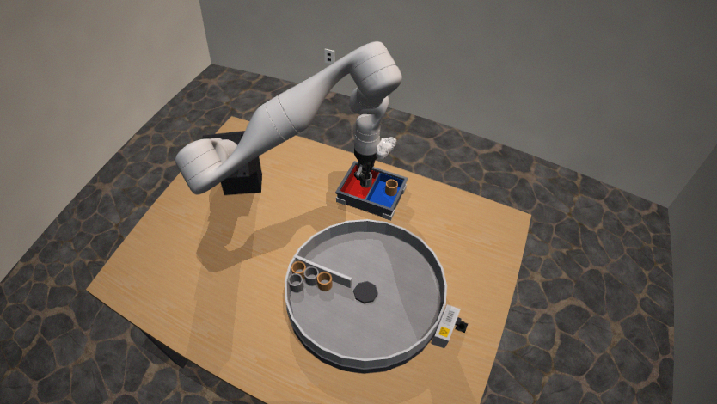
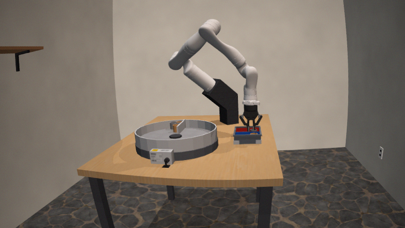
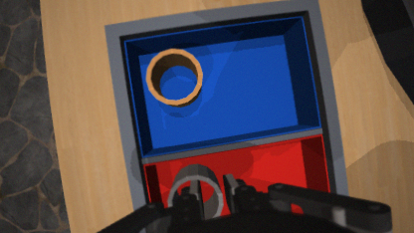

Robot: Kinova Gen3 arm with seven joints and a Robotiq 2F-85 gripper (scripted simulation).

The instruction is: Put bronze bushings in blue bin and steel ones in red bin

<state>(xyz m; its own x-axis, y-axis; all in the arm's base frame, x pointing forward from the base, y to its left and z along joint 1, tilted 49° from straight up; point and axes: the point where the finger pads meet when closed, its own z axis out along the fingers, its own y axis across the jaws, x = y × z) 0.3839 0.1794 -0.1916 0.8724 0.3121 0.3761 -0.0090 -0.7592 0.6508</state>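
My hand is 3 cm short of the two-part bin, 2 cm to the left of it and 2 cm above it. Also, from my hand: turntable 38 cm to the right, 16 cm ahead, 1 cm above.
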